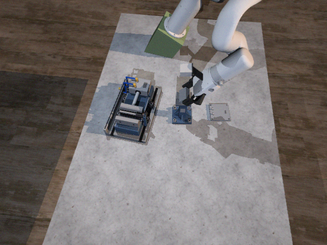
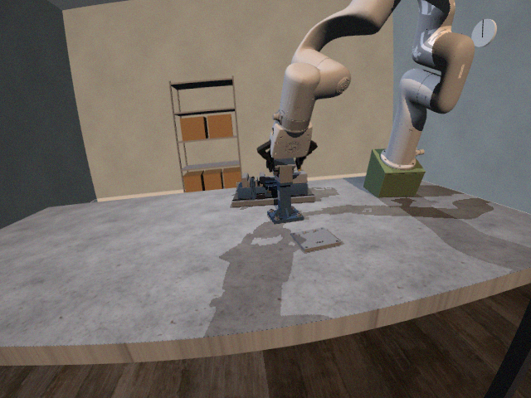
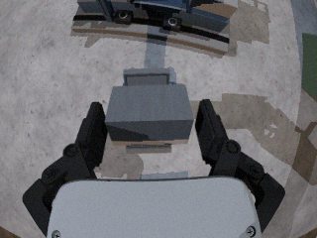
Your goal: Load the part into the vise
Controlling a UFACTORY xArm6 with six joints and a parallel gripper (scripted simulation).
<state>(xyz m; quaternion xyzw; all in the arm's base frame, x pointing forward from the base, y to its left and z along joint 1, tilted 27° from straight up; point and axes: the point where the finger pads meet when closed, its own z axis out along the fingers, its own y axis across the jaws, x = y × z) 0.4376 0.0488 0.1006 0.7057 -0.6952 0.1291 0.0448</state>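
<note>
My gripper is now 1 cm above the part. From my hand the other things lie so: air cylinder rod: 23 cm to the right, 9 cm below, 1 cm behind; then air cylinder: 22 cm to the right, 9 cm below, 9 cm behind; then blue vise body: 23 cm to the right, 12 cm below, 1 cm ahead.
</note>
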